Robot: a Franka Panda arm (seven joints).
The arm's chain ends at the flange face. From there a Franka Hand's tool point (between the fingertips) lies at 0.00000 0.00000 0.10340 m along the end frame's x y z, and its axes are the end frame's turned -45 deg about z.
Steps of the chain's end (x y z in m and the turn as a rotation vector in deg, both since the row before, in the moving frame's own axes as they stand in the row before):
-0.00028 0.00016 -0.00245 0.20 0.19 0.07
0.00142 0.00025 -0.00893 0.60 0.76 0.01
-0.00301 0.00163 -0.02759 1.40 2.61 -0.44
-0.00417 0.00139 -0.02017 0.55 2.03 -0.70
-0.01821 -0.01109 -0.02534 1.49 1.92 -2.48
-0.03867 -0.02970 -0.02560 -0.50 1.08 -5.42
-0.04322 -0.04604 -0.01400 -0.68 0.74 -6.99
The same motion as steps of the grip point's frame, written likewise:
0.00019 -0.00010 -0.00245 0.01 0.28 0.07
0.00256 0.00139 -0.00894 -0.11 0.96 0.01
0.00184 0.00055 -0.02773 -0.86 2.84 -0.44
-0.00063 -0.00010 -0.02024 -1.05 1.82 -0.70
-0.00067 -0.02026 -0.02543 -0.30 2.41 -2.48
-0.00551 -0.04637 -0.02562 -1.12 0.41 -5.42
0.00218 -0.06131 -0.01402 -1.00 0.04 -6.99

